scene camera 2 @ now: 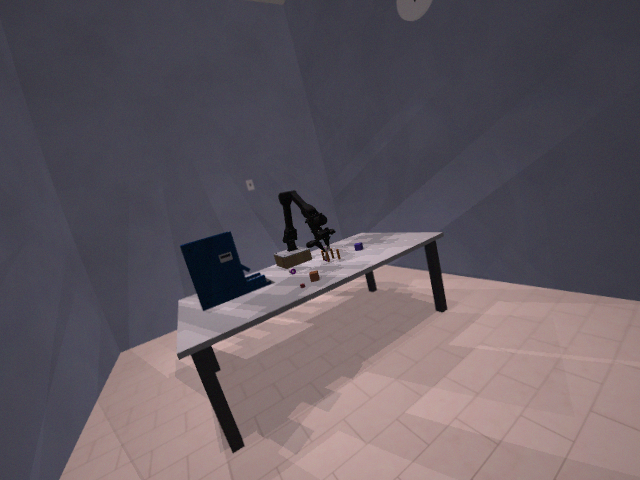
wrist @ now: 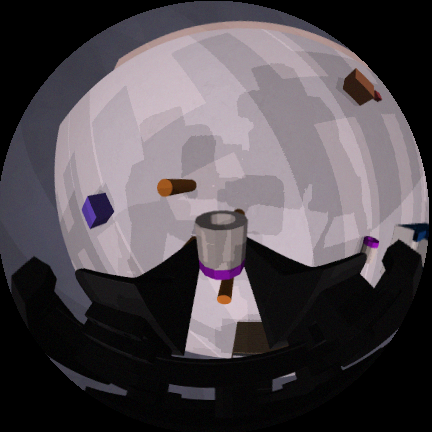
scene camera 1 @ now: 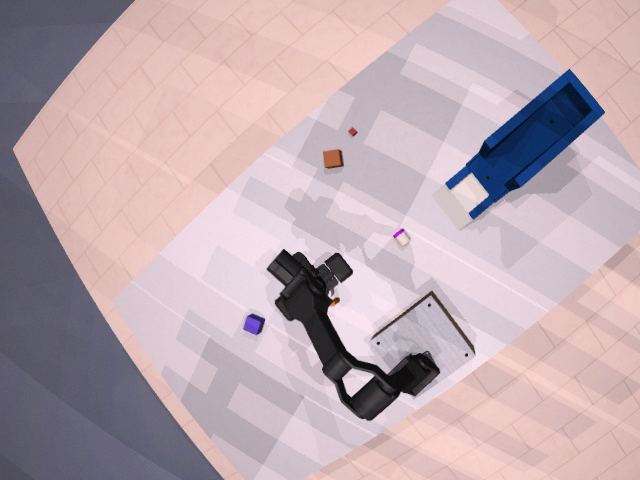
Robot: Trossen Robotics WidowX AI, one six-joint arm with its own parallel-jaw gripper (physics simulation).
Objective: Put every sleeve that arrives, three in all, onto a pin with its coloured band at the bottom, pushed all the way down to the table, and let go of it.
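My gripper [scene camera 1: 328,275] [scene camera 2: 327,246] is shut on a grey sleeve [wrist: 221,245] with a purple band, held above the table among the pins. The band is at the end farther from the wrist camera; the near end's bore faces the camera and no pin shows in it. Several orange-brown pins stand upright: one pin [wrist: 177,187] [scene camera 2: 338,254] is clear of the fingers, another pin [wrist: 225,291] shows below the band, and others are partly hidden by the sleeve and a finger. A second sleeve, white with a purple band [scene camera 1: 401,237] [scene camera 2: 292,271] [wrist: 369,249], lies on its side on the table.
A blue chute [scene camera 1: 547,103] [scene camera 2: 211,268] with a white pad [scene camera 1: 469,193] stands beyond the loose sleeve. The arm's base box [scene camera 1: 449,335] [scene camera 2: 293,258] is near the table edge. An orange cube [scene camera 1: 332,158] [wrist: 358,87], a red cube [scene camera 1: 352,131] and a violet cube [scene camera 1: 253,324] [wrist: 97,210] lie around.
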